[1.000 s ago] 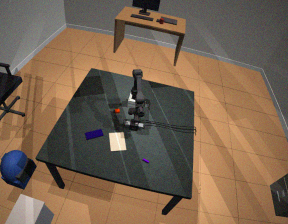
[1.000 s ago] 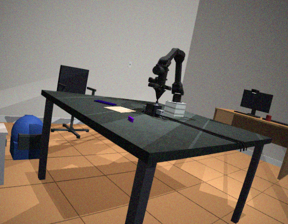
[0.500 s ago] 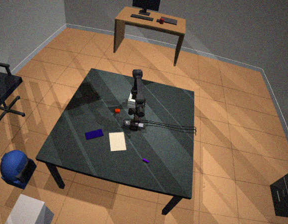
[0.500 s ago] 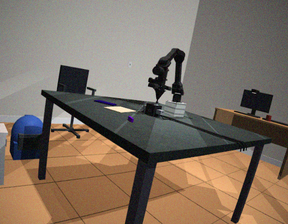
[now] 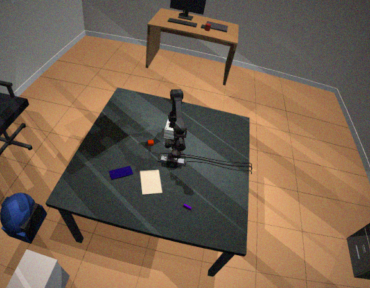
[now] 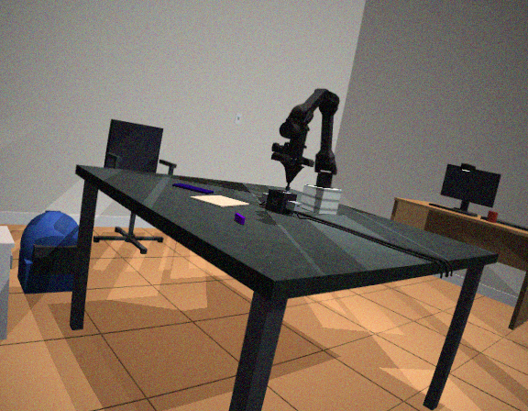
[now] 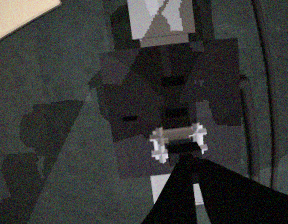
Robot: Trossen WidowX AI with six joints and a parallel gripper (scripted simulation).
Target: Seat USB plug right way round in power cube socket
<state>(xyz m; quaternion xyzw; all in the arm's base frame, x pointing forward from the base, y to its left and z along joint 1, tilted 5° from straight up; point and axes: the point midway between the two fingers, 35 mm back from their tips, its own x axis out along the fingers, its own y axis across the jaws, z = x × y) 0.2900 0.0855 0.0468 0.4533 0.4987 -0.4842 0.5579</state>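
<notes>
Right now the USB plug is 20 mm below my gripper tip. The rest, counted from my gripper tip: beige sheet 200 mm ahead, 120 mm to the right, 110 mm below; then small purple piece 320 mm ahead, 170 mm to the left, 100 mm below; then orange cube 140 mm behind, 220 mm to the right, 100 mm below.
</notes>
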